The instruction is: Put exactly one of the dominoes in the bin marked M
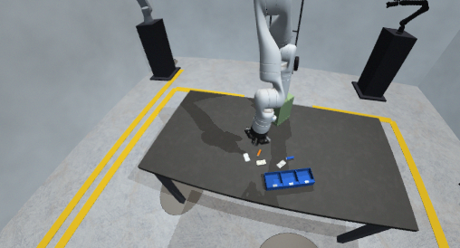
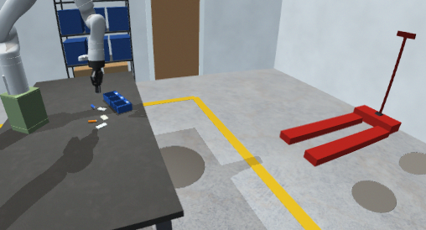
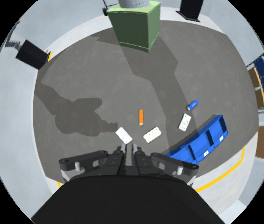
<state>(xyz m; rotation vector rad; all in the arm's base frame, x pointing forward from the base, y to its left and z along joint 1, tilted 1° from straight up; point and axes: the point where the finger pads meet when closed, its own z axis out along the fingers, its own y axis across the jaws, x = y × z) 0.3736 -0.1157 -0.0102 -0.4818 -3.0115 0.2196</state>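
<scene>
The blue three-compartment bin is 9 cm ahead of my hand, 20 cm to the left of it and 16 cm below it. From my hand the other things lie so: small orange piece (6 cm behind, 2 cm to the left, 18 cm below); small blue piece (5 cm behind, 20 cm to the left, 17 cm below); white domino (16 cm to the left, 18 cm below).
</scene>
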